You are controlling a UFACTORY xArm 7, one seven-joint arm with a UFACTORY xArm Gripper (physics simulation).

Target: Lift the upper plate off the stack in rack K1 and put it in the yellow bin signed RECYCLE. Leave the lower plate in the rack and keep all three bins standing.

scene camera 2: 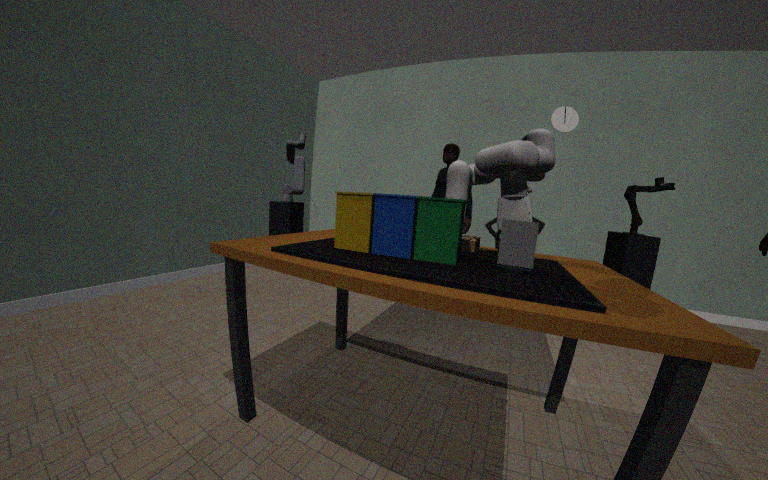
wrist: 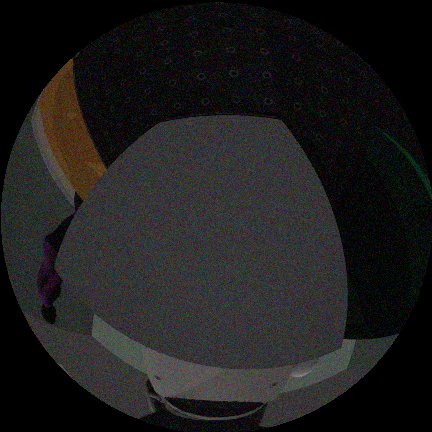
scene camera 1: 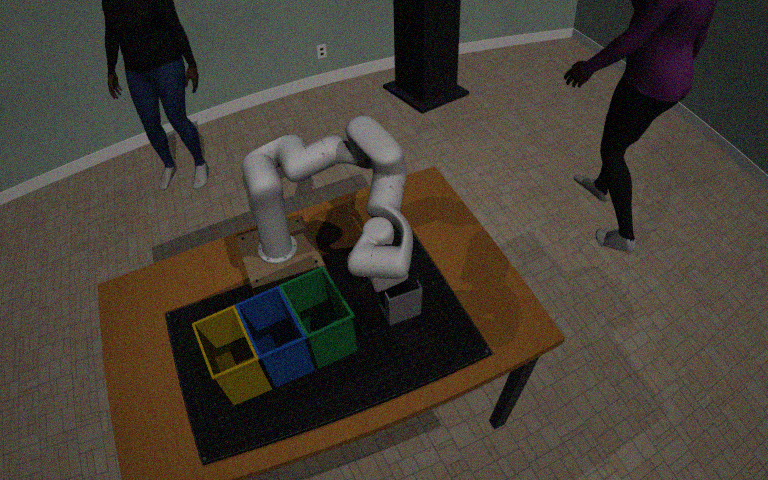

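Seen in the pictures: gripper, fingertip midpoint: (scene camera 1: 392, 293); arm's base at its link origin: (scene camera 1: 277, 249).
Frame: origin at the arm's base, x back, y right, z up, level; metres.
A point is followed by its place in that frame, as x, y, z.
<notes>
A grey open-topped rack (scene camera 1: 406, 306) @(-0.426, -0.172, 0.038) (scene camera 2: 517, 246) @(-0.426, -0.169, 0.028) (wrist: 210, 240) stands upright on the black mat; no K1 label is readable. Both plates are hidden by its walls and the arm. My gripper (scene camera 2: 514, 209) is low, right behind and over the rack, with its linkages spread wide on both sides. It is open; its fingertips are hidden behind the rack's front wall, which fills the middle of the wrist view. The yellow bin (scene camera 1: 244, 387) @(-0.381, 0.314, 0.028) (scene camera 2: 353, 222) @(-0.383, 0.305, 0.045) stands upright at the far end of the bin row; its inside shows no plate, and no sign is readable.
The blue bin (scene camera 1: 289, 366) @(-0.398, 0.180, 0.035) (scene camera 2: 392, 227) @(-0.398, 0.179, 0.042) and the green bin (scene camera 1: 335, 343) @(-0.414, 0.046, 0.046) (scene camera 2: 438, 232) @(-0.414, 0.046, 0.042) stand upright beside the yellow one, the green one nearest the rack. The black mat (scene camera 1: 339, 396) @(-0.509, 0.110, -0.043) (scene camera 2: 555, 283) @(-0.505, -0.255, -0.043) lies on the wooden table (scene camera 1: 135, 350) @(-0.029, 0.573, -0.056). Two people stand beyond the table.
</notes>
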